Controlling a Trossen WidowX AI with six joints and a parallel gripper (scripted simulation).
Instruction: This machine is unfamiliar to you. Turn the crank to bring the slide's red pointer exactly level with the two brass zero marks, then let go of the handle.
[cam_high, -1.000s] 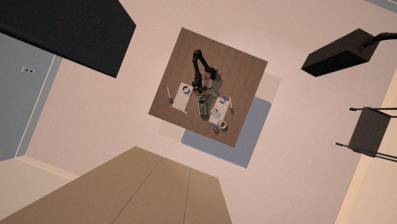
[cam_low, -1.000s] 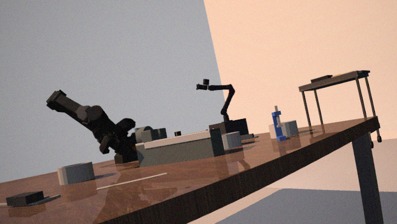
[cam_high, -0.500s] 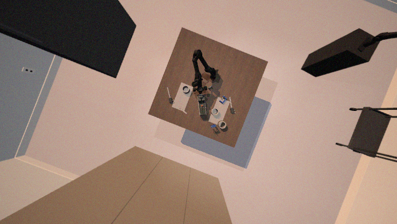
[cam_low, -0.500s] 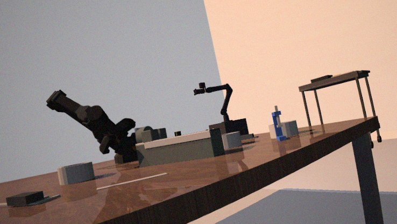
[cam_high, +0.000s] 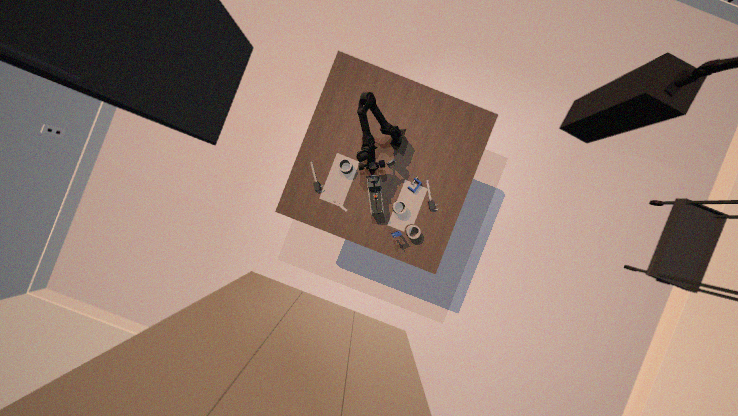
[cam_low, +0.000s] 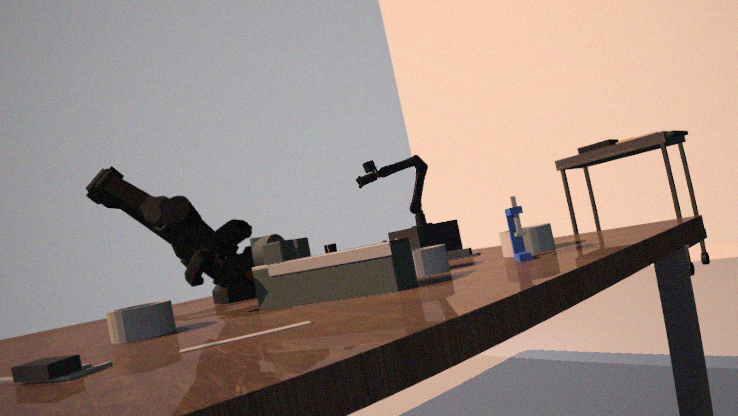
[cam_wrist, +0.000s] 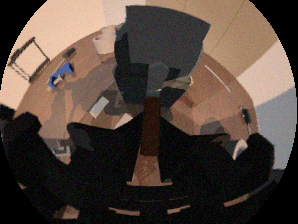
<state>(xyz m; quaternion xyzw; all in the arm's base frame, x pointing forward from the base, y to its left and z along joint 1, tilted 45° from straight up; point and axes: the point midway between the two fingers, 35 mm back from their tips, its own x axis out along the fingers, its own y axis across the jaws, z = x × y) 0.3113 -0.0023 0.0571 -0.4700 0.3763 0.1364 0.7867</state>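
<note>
My gripper tip is 10 mm past the crank handle, 10 mm to the left of it and 30 mm below it. Round my gripper tip: red pointer 130 mm ahead, 90 mm to the left, 50 mm above; then thin white rod 310 mm ahead, 110 mm to the right, 30 mm below.
</note>
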